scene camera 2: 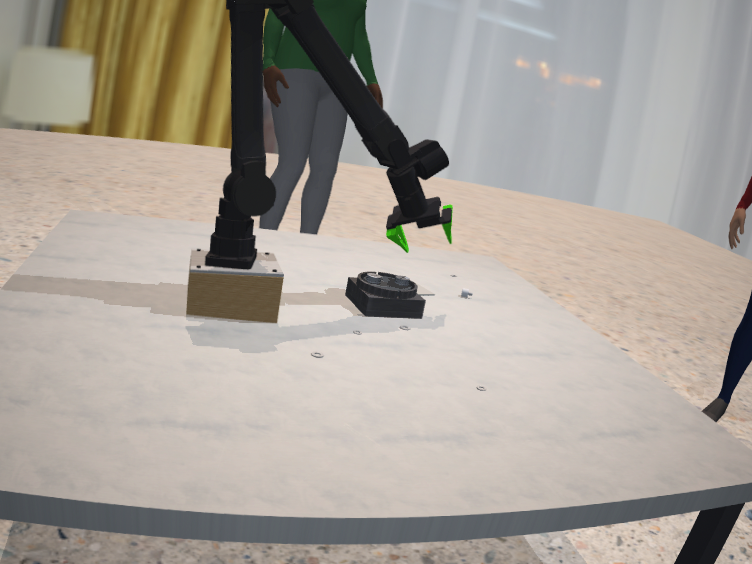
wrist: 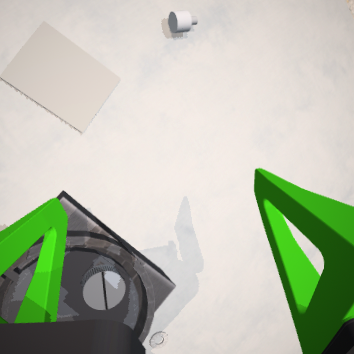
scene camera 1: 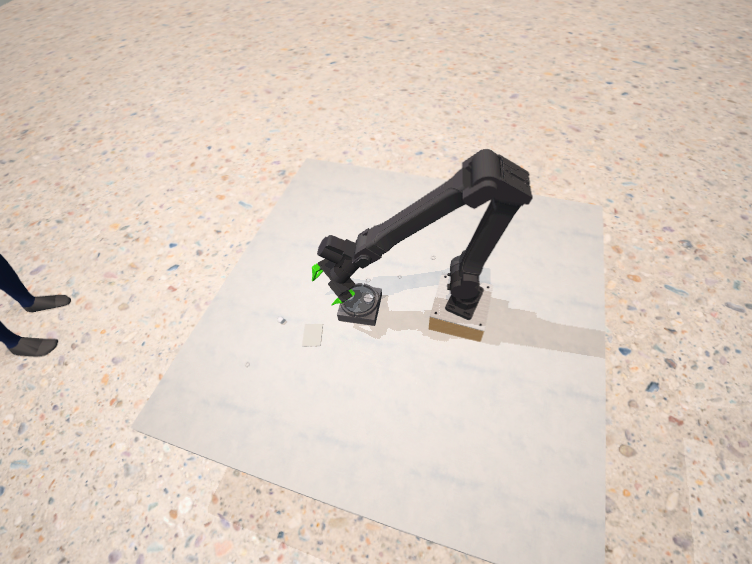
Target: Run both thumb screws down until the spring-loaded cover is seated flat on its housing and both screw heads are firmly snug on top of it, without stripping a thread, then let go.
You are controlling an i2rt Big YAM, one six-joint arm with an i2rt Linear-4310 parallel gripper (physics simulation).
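Seen in the pictures: gripper, fingertip midpoint: (scene camera 2: 429, 246) (wrist: 155, 193) (scene camera 1: 322, 292); arm's base, origin of the base link: (scene camera 2: 231, 260) (scene camera 1: 464, 300).
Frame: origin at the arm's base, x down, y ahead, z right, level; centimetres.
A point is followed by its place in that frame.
Note:
The black square housing (scene camera 1: 357, 319) {z -18.3, x 5.7, y 28.8 cm} (scene camera 2: 391, 309) {z -6.2, x 6.7, y 32.1 cm} (wrist: 161, 282) {z -9.5, x 4.4, y 38.1 cm} lies on the table with the round dark cover (scene camera 1: 362, 308) {z -15.2, x 3.1, y 28.4 cm} (scene camera 2: 387, 283) {z -12.2, x 3.3, y 31.2 cm} (wrist: 75, 311) {z -12.6, x 3.2, y 31.5 cm} inside its raised ring. Two silver screw heads show on the cover in scene camera 2, one on the left (scene camera 2: 373, 278) {z -10.1, x 2.1, y 27.9 cm} and one on the right (scene camera 2: 402, 281) {z -11.9, x 2.3, y 34.1 cm}. The wrist view shows one slotted screw head (wrist: 104, 291) {z -13.4, x 1.9, y 34.2 cm} low on the left; the gripper hides the rest. My gripper (scene camera 1: 322, 292) {z -19.3, x -4.2, y 39.6 cm} (scene camera 2: 428, 247) {z -19.3, x -4.2, y 39.6 cm} (wrist: 155, 193) {z -19.3, x -4.2, y 39.6 cm} is open and empty, above the housing and off to one side. I cannot tell whether the cover is seated flat.
A pale square plate (scene camera 1: 312, 335) {z -29.0, x 8.1, y 39.9 cm} (wrist: 60, 77) {z -28.7, x 8.1, y 39.9 cm} and a small loose silver screw-like part (scene camera 1: 281, 319) {z -29.2, x 6.5, y 51.9 cm} (scene camera 2: 465, 293) {z -28.1, x 7.3, y 52.1 cm} (wrist: 180, 21) {z -28.8, x 6.5, y 51.8 cm} lie past the housing. Several small washers are scattered about, one near the housing (scene camera 2: 404, 327) {z -0.4, x 8.2, y 34.4 cm} (wrist: 158, 339) {z -1.8, x 8.2, y 34.6 cm}. The arm's wooden base block (scene camera 1: 456, 328) {z -8.4, x 3.6, y -1.2 cm} (scene camera 2: 234, 296) {z 8.0, x 4.1, y 2.1 cm} stands nearby.

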